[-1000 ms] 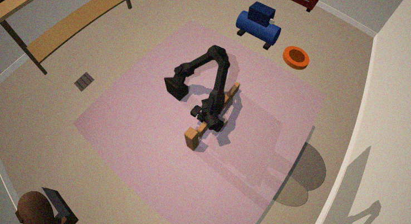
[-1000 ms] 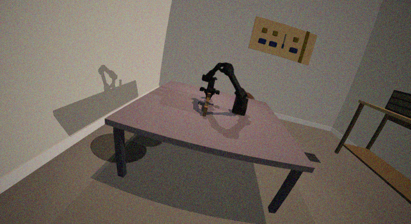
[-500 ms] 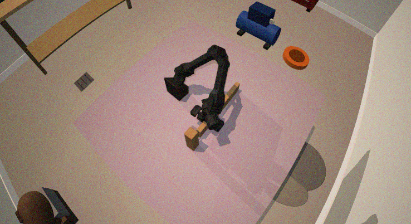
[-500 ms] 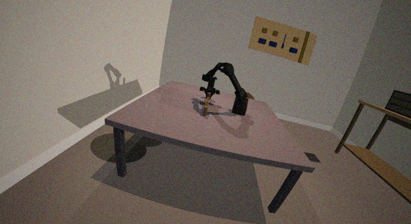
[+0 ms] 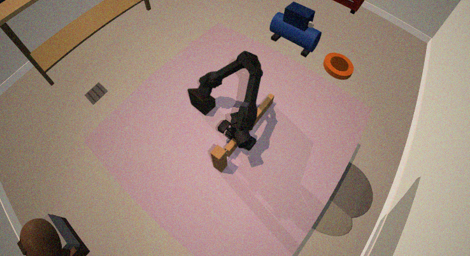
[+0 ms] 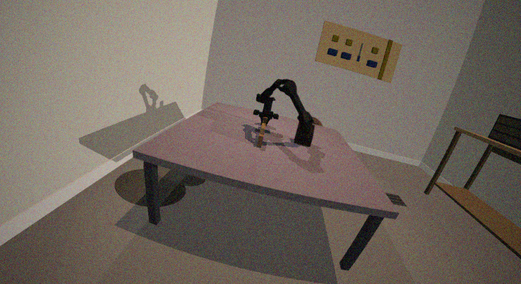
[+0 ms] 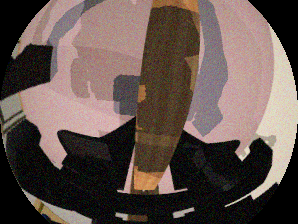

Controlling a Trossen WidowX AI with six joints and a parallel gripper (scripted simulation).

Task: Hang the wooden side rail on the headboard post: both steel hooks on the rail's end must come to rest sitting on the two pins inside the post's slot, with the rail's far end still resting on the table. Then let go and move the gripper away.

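Right now the upright headboard post is 140 mm to the right of my gripper tip, 50 mm above it and 10 mm ahead of it.
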